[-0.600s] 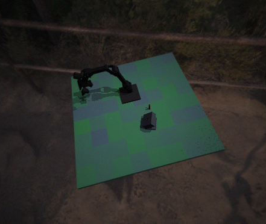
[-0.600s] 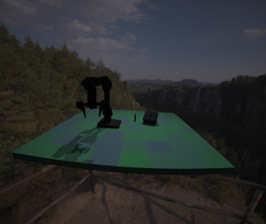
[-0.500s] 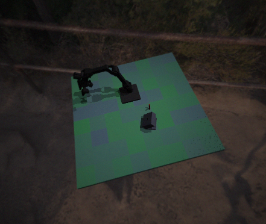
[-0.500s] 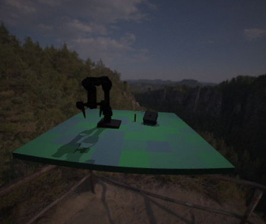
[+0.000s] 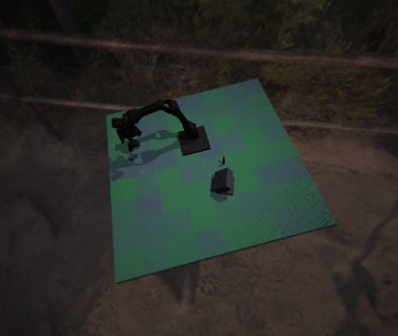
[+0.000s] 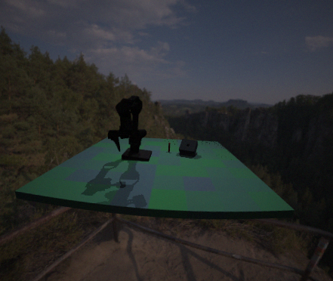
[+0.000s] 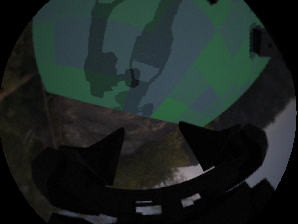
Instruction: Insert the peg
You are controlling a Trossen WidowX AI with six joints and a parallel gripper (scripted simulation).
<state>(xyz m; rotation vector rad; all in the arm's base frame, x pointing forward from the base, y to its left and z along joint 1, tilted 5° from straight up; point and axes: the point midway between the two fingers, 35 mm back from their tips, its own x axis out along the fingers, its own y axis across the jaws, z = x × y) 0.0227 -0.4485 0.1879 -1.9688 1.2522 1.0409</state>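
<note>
Now: the dark red peg 59 cm to the left of my gripper tip, 24 cm ahead of it and 13 cm below it. The rest, counted from my gripper tip: panel: 53 cm to the left, 40 cm ahead, 12 cm below.
</note>
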